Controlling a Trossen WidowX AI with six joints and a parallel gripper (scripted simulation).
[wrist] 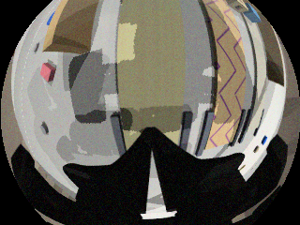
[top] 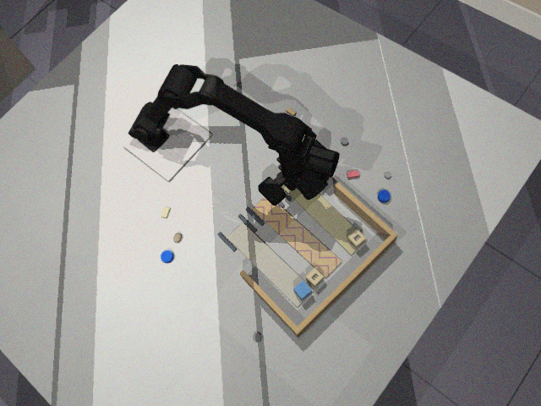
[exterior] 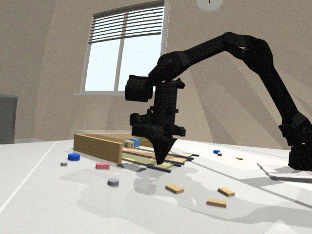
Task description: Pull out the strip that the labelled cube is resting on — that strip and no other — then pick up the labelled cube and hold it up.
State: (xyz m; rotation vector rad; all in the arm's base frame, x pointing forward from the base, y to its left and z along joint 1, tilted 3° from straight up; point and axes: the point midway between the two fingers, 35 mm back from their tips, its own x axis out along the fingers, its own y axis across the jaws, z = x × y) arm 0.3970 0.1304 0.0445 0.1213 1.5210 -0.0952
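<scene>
Right now my gripper tip is 90 mm short of the red block and 110 mm to the right of it.
</scene>
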